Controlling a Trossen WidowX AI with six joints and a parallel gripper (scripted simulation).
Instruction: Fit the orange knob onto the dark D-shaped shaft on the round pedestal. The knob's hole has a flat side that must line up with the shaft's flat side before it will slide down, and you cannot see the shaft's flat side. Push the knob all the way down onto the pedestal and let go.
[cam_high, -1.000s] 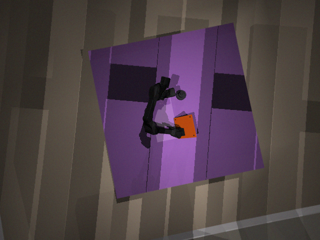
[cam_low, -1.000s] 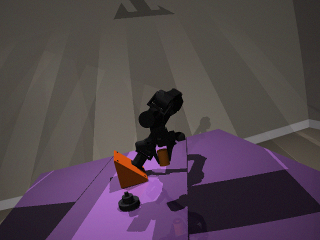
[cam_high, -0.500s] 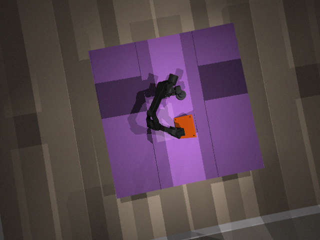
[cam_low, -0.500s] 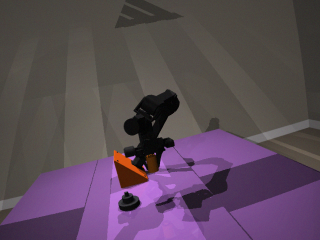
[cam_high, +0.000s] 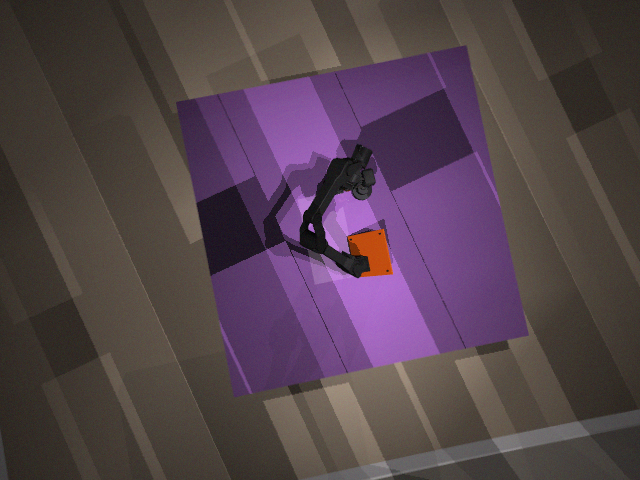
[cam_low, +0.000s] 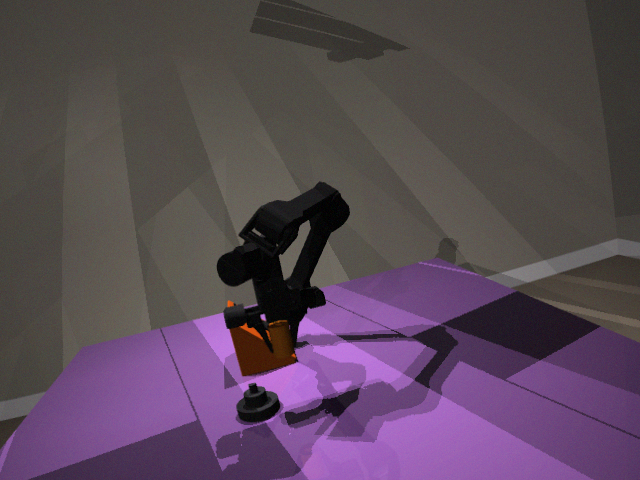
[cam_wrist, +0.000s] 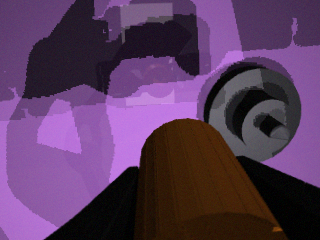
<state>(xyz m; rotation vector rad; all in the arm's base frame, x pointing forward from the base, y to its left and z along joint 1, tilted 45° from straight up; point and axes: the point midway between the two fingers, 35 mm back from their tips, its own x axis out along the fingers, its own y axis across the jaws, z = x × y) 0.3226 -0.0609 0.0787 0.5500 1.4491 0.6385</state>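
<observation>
Right now my gripper tip is 90 mm above the shaft pedestal, 80 mm to the left of it and 10 mm past it. The rest, counted from my gripper tip: orange knob (20 mm above).
</observation>
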